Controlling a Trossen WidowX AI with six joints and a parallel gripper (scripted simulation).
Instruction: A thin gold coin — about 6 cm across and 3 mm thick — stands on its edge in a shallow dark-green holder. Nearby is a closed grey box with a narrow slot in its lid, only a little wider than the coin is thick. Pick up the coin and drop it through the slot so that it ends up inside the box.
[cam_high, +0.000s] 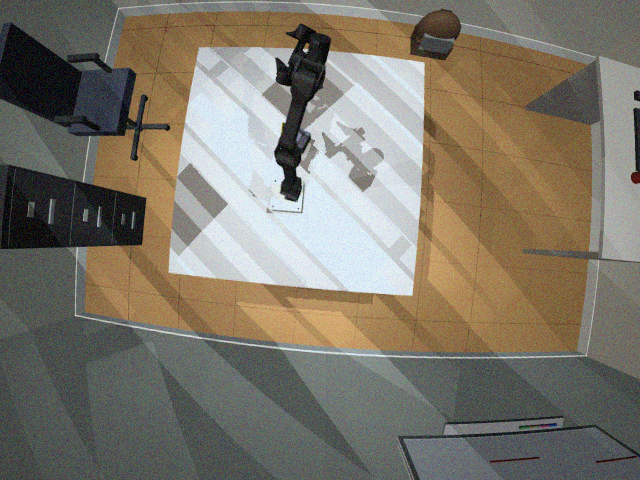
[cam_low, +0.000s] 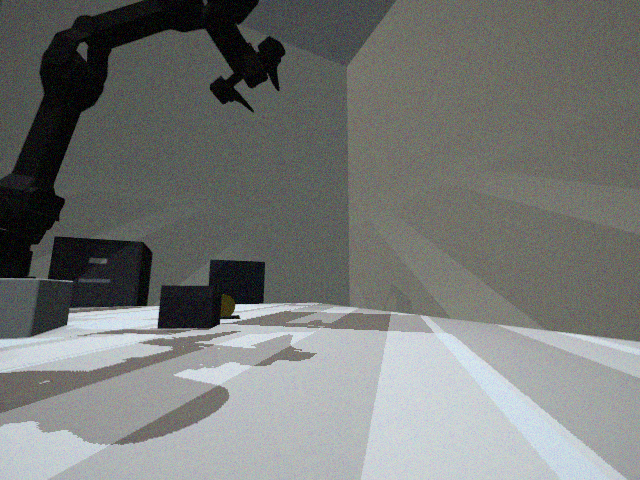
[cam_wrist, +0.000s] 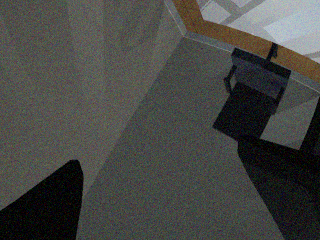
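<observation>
My gripper tip is 8 cm past the gold coin, 5 cm to the right of it and 51 cm above it.
</observation>
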